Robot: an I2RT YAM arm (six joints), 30 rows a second.
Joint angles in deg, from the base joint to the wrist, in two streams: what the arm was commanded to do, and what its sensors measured. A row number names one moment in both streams.
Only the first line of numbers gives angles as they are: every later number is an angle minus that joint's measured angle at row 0.
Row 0, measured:
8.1, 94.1, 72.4, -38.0, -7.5, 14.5
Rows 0 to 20, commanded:
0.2, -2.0, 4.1, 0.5, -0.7, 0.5
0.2, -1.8, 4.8, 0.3, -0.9, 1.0
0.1, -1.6, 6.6, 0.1, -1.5, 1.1
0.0, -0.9, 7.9, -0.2, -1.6, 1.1
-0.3, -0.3, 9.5, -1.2, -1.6, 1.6
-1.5, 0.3, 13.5, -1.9, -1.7, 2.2
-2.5, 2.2, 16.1, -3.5, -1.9, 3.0
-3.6, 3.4, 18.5, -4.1, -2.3, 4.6
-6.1, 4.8, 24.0, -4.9, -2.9, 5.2
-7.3, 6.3, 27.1, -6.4, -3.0, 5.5
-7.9, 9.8, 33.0, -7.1, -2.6, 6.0
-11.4, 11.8, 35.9, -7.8, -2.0, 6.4
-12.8, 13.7, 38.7, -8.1, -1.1, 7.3
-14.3, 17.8, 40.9, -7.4, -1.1, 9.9
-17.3, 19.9, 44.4, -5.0, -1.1, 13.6
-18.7, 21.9, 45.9, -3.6, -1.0, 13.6
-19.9, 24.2, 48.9, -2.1, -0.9, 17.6
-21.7, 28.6, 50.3, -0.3, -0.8, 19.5
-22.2, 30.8, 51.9, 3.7, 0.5, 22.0
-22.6, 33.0, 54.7, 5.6, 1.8, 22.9
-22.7, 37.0, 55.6, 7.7, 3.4, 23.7
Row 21, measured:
-22.3, 30.1, 52.2, 1.5, 0.0, 16.5
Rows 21 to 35, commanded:
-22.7, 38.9, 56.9, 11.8, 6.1, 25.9
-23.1, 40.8, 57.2, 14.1, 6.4, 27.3
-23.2, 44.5, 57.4, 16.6, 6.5, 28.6
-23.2, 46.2, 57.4, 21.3, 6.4, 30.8
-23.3, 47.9, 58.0, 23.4, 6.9, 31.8
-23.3, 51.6, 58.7, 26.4, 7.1, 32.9
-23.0, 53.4, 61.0, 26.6, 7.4, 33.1
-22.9, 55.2, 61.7, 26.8, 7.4, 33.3
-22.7, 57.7, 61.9, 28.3, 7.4, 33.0
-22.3, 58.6, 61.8, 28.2, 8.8, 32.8
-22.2, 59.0, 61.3, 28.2, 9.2, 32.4
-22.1, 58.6, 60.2, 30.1, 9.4, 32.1
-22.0, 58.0, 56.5, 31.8, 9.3, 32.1
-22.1, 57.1, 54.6, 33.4, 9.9, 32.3
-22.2, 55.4, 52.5, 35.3, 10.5, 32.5
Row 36, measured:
-22.7, 57.9, 57.0, 29.6, 8.6, 30.8
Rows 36 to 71, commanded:
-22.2, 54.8, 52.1, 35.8, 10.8, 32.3
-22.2, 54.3, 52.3, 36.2, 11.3, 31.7
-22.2, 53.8, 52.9, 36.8, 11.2, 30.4
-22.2, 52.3, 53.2, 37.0, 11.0, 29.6
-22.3, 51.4, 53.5, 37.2, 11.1, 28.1
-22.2, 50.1, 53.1, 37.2, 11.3, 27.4
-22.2, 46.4, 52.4, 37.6, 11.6, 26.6
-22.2, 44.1, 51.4, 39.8, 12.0, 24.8
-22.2, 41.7, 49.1, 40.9, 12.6, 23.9
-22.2, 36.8, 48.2, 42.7, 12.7, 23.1
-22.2, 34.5, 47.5, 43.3, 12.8, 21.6
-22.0, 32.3, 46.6, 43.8, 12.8, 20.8
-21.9, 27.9, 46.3, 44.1, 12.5, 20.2
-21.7, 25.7, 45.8, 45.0, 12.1, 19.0
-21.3, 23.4, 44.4, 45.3, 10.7, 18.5
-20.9, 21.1, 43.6, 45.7, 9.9, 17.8
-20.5, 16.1, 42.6, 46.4, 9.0, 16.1
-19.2, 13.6, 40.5, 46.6, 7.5, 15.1
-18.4, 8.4, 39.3, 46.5, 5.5, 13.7
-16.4, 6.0, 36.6, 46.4, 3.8, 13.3
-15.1, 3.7, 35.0, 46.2, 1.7, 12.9
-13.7, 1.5, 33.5, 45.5, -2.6, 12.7
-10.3, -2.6, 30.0, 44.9, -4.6, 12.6
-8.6, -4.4, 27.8, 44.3, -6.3, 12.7
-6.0, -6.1, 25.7, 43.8, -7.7, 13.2
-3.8, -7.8, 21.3, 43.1, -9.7, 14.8
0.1, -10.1, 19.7, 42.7, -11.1, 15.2
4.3, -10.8, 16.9, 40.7, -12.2, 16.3
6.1, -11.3, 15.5, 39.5, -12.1, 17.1
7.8, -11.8, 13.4, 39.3, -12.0, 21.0
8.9, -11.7, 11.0, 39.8, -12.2, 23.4
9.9, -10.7, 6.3, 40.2, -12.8, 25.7
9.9, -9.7, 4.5, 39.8, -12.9, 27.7
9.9, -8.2, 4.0, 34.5, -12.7, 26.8
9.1, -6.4, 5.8, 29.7, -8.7, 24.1
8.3, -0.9, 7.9, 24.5, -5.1, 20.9
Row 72, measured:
10.1, -9.3, 7.0, 37.6, -10.5, 22.2
